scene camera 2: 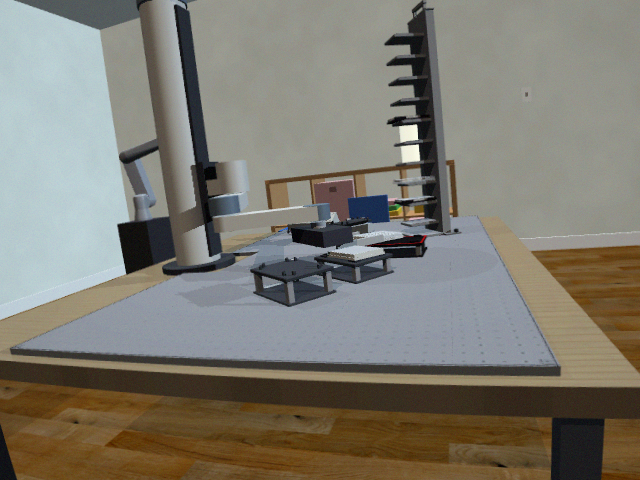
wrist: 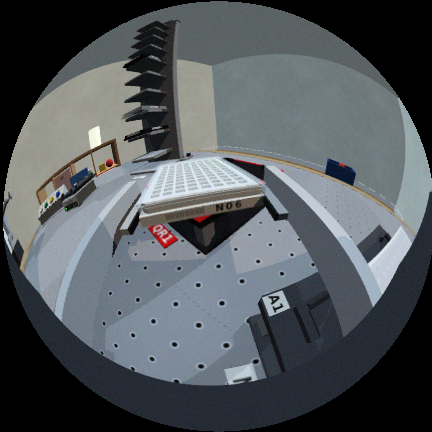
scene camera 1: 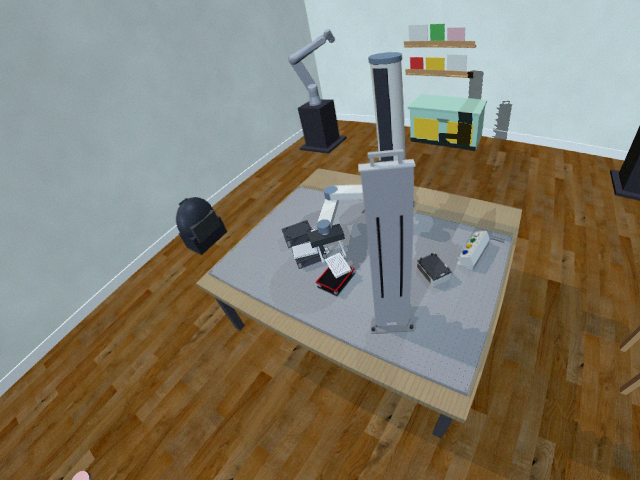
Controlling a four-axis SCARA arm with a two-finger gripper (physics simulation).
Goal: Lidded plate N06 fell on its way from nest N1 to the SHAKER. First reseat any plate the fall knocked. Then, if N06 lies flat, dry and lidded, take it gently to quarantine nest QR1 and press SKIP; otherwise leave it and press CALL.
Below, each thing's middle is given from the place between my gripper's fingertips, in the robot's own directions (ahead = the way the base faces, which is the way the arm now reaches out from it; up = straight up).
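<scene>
Here is the dark shaker (scene camera 1: 435, 271), and my gripper is 3 cm above it. My gripper is also 16 cm past the dark shaker and 46 cm to the right of it.
</scene>
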